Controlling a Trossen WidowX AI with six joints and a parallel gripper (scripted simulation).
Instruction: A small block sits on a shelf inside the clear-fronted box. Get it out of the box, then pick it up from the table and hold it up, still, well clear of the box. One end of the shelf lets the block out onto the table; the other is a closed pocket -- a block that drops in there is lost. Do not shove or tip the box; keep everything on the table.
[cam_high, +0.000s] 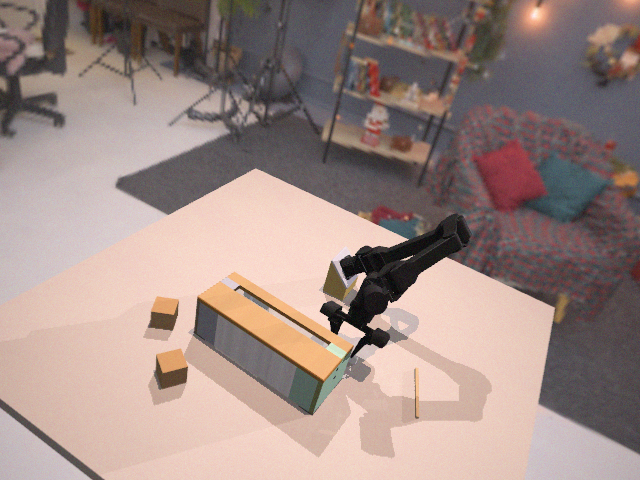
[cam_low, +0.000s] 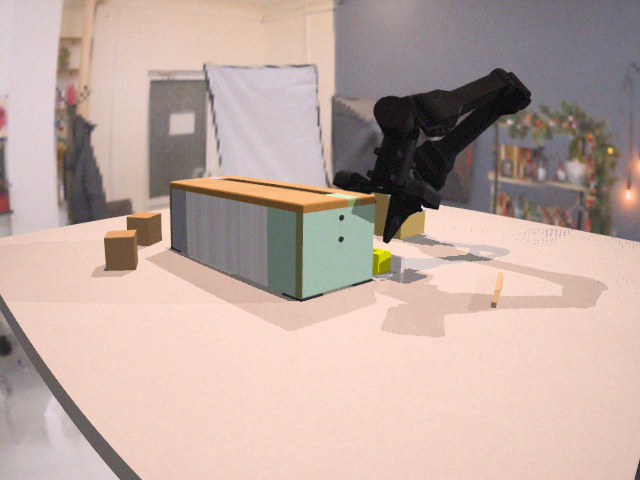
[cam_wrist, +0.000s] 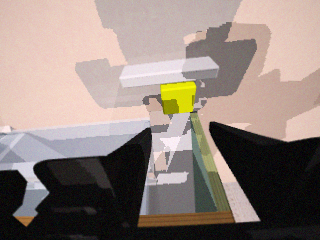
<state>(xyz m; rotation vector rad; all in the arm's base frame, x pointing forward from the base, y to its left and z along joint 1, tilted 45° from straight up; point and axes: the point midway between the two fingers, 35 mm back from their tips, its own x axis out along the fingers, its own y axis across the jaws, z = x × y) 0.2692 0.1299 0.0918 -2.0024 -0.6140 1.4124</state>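
Right now the yellow block is 40 mm below my gripper tip and 20 mm behind it. From my gripper tip the other things lie so: thin wooden stick (210 mm to the left, 70 mm behind, 50 mm below); box (160 mm to the right, 70 mm ahead, 10 mm above).
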